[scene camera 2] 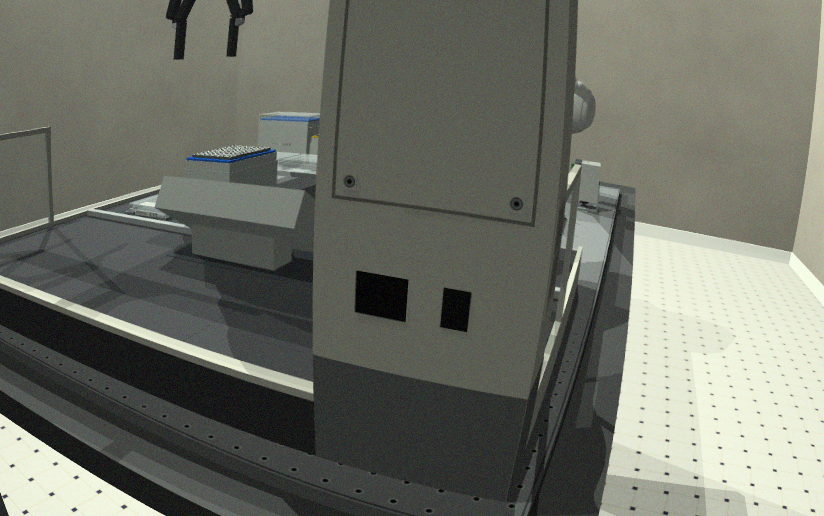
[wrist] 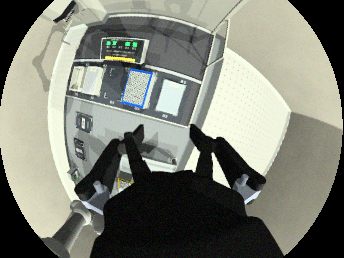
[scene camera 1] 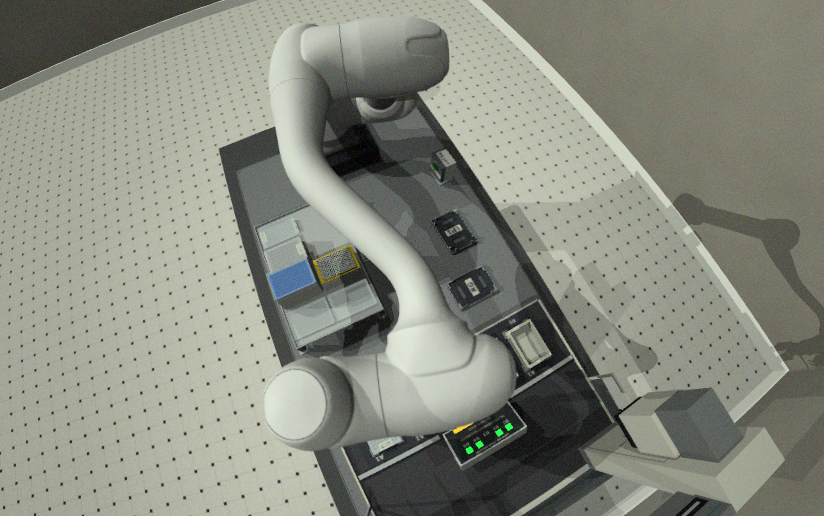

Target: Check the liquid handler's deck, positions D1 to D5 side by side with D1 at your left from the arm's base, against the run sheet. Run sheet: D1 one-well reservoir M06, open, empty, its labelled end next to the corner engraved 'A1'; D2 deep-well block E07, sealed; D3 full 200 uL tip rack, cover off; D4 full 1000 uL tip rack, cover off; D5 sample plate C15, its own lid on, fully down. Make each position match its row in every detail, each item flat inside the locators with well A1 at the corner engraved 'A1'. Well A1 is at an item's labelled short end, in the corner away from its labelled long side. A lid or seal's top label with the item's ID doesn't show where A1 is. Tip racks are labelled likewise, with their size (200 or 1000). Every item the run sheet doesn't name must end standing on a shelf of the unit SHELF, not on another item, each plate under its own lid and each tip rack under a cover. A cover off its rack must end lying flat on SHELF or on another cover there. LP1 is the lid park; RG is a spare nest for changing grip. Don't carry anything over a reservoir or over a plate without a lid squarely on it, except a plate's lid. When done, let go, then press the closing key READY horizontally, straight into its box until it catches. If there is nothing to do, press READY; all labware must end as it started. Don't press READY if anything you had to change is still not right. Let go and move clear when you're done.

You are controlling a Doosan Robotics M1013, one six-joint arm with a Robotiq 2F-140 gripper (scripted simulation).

Scene:
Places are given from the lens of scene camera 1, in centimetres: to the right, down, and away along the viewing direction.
yellow-rimmed tip rack (scene camera 1: 341, 266): -21, 2, 104
one-well reservoir (scene camera 1: 528, 340): 35, 25, 103
shelf unit (scene camera 1: 320, 238): -30, -6, 114
spare nest (scene camera 1: 460, 281): 16, 8, 115
The marked spots on the shelf unit and the yellow-rimmed tip rack are 17 cm apart.

